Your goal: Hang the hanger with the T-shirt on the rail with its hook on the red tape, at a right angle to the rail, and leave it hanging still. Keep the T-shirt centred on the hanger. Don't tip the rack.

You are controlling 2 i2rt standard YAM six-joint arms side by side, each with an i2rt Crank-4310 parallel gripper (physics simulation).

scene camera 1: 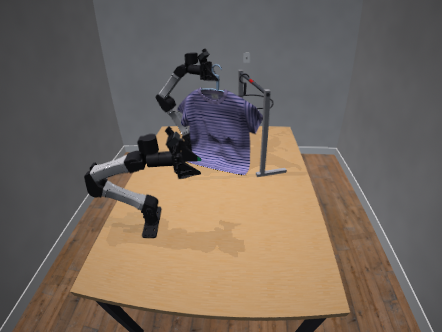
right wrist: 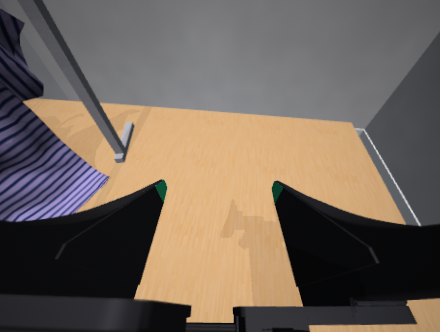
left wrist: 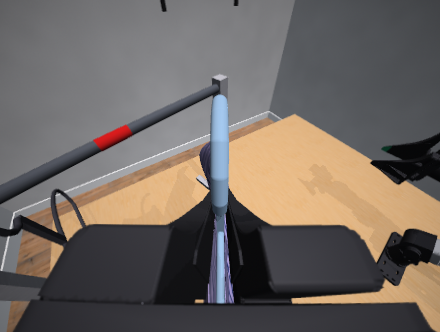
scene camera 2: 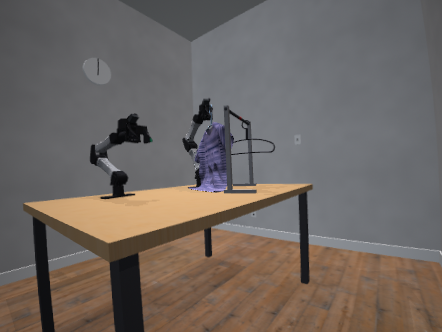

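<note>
My left gripper (scene camera 1: 217, 79) (left wrist: 220, 189) is shut on the light-blue hanger (scene camera 1: 218, 85) (scene camera 2: 211, 114) (left wrist: 220, 145) just under its hook. The striped purple T-shirt (scene camera 1: 220, 132) (scene camera 2: 214, 155) (right wrist: 40, 167) hangs from it, and its hem is low near the table. The hook stands upright, apart from the rail (scene camera 1: 259, 87) (scene camera 2: 234, 114) (left wrist: 170, 110). In the left wrist view it overlaps the rack's end post, with the red tape (scene camera 1: 251, 81) (scene camera 2: 241, 118) (left wrist: 113, 138) to its left. My right gripper (scene camera 1: 200, 166) (left wrist: 376, 154) (right wrist: 219, 183) is open and empty, in front of the shirt's lower part in scene camera 1.
The grey rack (scene camera 1: 265, 135) (scene camera 2: 228, 150) (right wrist: 85, 90) stands upright on the wooden table (scene camera 1: 200, 280) (scene camera 2: 125, 225), close beside the shirt. A black wire piece (scene camera 1: 271, 103) (scene camera 2: 274, 146) (left wrist: 54, 205) hangs at the rack. In scene camera 1 the shirt's sleeve overlaps the rack's nearer post.
</note>
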